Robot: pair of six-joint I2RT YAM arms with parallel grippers.
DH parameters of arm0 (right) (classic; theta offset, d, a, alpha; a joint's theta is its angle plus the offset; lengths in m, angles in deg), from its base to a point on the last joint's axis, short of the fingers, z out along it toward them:
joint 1: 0 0.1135 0.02 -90
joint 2: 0 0 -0.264 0
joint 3: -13.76 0 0.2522 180
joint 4: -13.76 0 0.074 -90
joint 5: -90 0 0 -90
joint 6: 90 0.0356 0 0
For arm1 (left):
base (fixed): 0 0 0 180
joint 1: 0 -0.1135 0.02 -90
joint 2: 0 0 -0.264 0
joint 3: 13.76 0 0.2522 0
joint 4: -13.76 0 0.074 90
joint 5: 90 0 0 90
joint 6: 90 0.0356 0 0
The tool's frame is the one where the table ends.
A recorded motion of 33 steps. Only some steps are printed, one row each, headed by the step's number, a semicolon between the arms.
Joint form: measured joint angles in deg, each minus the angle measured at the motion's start. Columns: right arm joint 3, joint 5, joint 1, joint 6, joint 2, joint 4; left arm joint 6, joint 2, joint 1, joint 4, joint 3, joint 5.
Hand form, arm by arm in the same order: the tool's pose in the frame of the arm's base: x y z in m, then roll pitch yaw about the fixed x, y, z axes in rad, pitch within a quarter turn. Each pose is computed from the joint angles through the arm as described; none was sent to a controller.
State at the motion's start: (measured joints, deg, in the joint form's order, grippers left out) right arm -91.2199 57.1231 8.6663 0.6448 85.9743 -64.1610; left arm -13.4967 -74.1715 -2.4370 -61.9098 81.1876 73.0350
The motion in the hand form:
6: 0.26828 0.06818 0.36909 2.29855 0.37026 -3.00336; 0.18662 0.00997 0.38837 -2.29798 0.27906 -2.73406
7: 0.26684 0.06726 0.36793 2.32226 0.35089 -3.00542; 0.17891 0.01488 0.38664 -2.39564 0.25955 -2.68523
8: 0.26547 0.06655 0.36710 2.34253 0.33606 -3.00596; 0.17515 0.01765 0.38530 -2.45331 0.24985 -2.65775
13: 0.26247 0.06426 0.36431 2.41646 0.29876 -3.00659; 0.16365 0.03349 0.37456 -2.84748 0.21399 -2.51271
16: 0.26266 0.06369 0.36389 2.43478 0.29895 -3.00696; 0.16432 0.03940 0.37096 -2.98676 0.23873 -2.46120
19: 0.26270 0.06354 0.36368 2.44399 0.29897 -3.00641; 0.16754 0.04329 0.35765 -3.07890 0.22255 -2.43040
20: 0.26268 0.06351 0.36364 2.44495 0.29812 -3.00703; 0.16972 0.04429 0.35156 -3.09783 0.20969 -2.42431
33: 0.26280 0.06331 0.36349 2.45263 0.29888 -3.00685; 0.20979 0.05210 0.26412 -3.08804 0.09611 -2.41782
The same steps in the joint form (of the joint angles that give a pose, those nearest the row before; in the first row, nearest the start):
6: 0.00 -9.14 0.11 0.55 -0.20 -9.18; -3.52 7.32 -8.15 -14.49 0.33 -29.55
7: 0.00 -10.51 0.09 0.66 -0.22 -10.25; -4.22 8.11 -9.27 -17.27 0.41 -35.43
8: 0.00 -11.67 0.09 0.68 -0.26 -11.15; -4.68 8.44 -9.84 -18.69 0.42 -38.88
13: 0.00 -15.89 0.11 0.68 -0.30 -13.40; -8.53 7.89 -11.47 -25.92 0.57 -61.96
16: 0.00 -16.94 0.09 0.66 -0.31 -13.42; -10.77 7.21 -11.54 -26.60 0.37 -70.69
19: 0.00 -17.46 0.11 0.63 -0.31 -13.44; -12.59 6.47 -11.54 -26.34 -2.23 -75.52
20: 0.00 -17.53 0.11 0.68 -0.31 -13.46; -13.03 6.08 -11.54 -25.92 -3.41 -76.24
33: 0.00 -17.97 0.11 0.65 -0.31 -13.44; -13.86 -0.90 -11.54 -9.05 -18.86 -72.85

